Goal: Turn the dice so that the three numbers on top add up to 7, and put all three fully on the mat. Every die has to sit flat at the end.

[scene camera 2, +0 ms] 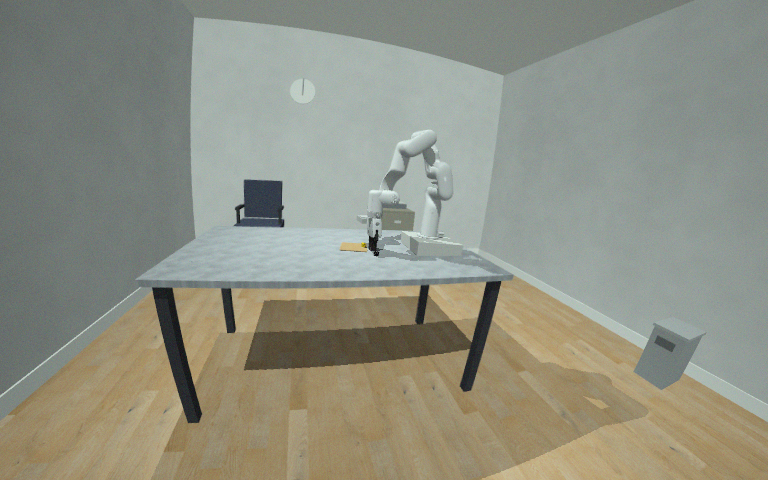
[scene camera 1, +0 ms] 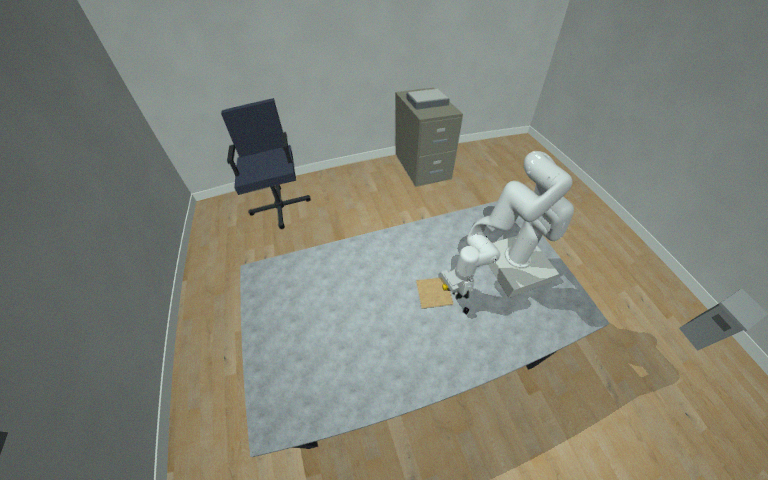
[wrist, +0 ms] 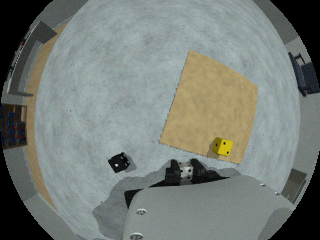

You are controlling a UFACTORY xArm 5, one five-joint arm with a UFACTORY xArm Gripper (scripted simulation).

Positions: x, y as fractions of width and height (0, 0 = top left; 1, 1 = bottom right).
Scene:
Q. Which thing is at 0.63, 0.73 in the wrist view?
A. My gripper.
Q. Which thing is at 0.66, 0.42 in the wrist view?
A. A tan mat.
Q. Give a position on a tan mat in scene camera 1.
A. At 0.56, 0.61

